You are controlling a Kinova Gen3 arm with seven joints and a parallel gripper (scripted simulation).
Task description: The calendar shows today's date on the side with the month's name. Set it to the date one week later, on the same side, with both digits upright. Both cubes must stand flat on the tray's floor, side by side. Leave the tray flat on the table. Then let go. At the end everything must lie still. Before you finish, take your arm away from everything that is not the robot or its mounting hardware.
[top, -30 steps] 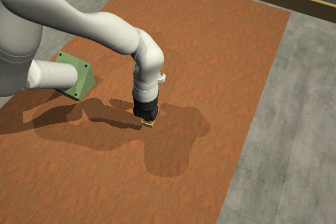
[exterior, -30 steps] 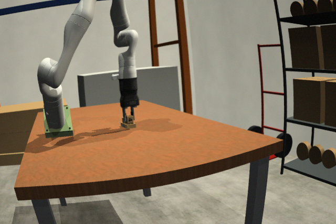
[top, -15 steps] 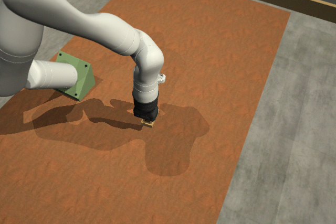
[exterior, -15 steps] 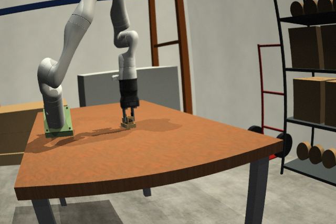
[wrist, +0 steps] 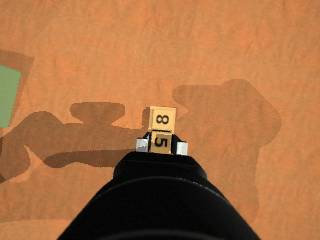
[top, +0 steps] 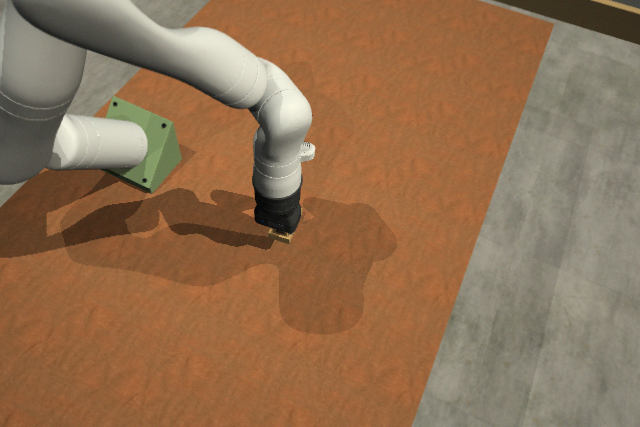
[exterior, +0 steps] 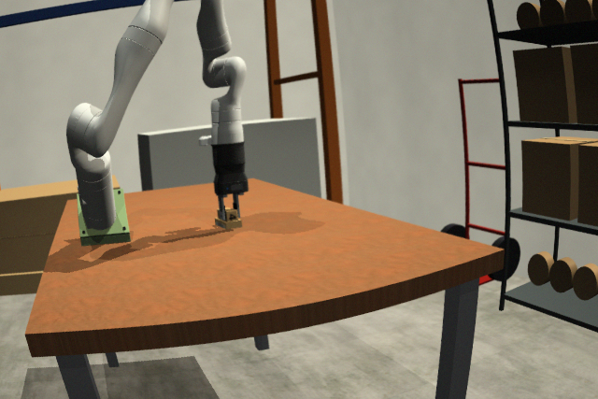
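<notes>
My hand is 20 mm to the right of the wooden calendar tray and 30 mm above it.
</notes>
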